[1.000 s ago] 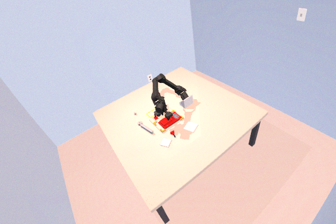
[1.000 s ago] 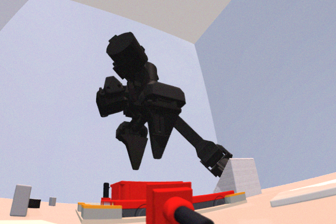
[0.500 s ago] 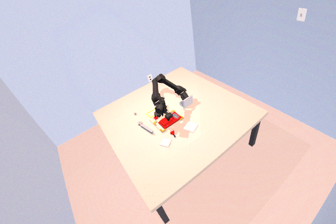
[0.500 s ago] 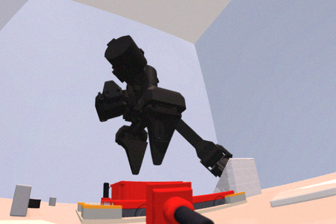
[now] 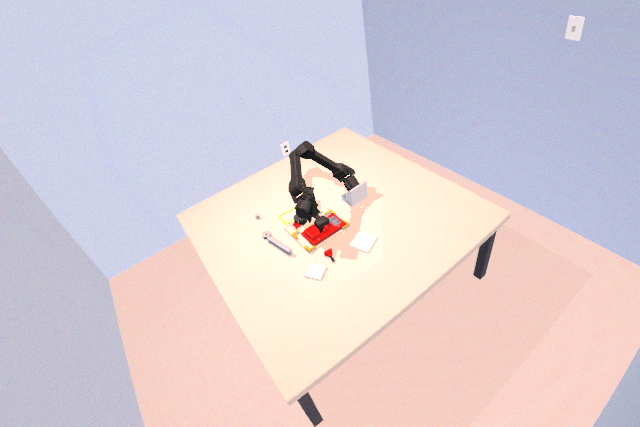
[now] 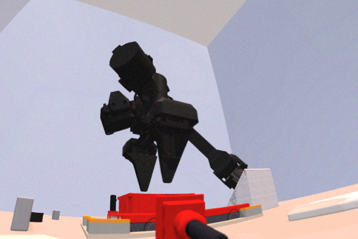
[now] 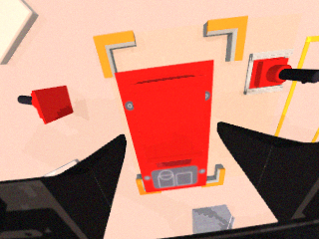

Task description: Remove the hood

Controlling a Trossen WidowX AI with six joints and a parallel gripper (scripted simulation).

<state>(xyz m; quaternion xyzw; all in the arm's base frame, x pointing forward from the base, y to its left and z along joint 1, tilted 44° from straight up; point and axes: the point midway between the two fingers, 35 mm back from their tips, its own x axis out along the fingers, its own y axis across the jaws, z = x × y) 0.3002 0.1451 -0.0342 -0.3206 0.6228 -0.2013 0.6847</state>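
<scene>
Right now my gripper tip is 2 cm above the hood. The rest, counted from my gripper tip: grey tool: 19 cm ahead, 4 cm to the right, 4 cm below.
</scene>
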